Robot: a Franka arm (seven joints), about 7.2 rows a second.
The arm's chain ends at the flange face. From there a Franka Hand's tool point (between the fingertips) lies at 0.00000 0.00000 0.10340 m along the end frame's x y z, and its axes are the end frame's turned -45 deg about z.
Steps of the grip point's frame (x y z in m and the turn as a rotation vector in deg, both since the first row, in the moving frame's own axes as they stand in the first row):
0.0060 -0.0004 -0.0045 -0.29 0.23 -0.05
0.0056 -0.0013 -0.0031 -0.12 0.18 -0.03
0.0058 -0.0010 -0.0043 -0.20 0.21 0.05
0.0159 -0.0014 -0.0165 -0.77 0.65 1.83
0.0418 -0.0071 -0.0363 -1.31 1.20 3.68
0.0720 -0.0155 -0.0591 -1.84 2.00 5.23
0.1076 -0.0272 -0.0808 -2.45 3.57 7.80
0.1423 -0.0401 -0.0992 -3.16 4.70 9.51
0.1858 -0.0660 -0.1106 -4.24 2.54 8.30
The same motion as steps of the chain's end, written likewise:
0.0033 -0.0046 -0.0045 -0.04 0.37 -0.05
0.0027 -0.0048 -0.0031 0.04 0.21 -0.03
0.0029 -0.0048 -0.0043 0.01 0.29 0.05
0.0084 -0.0124 -0.0165 -0.08 1.00 1.83
0.0213 -0.0348 -0.0363 -0.08 1.77 3.68
0.0351 -0.0619 -0.0590 0.11 2.72 5.23
0.0491 -0.0944 -0.0805 0.79 4.26 7.80
0.0621 -0.1279 -0.0987 1.09 5.56 9.51
0.0763 -0.1808 -0.1102 -1.20 4.79 8.30

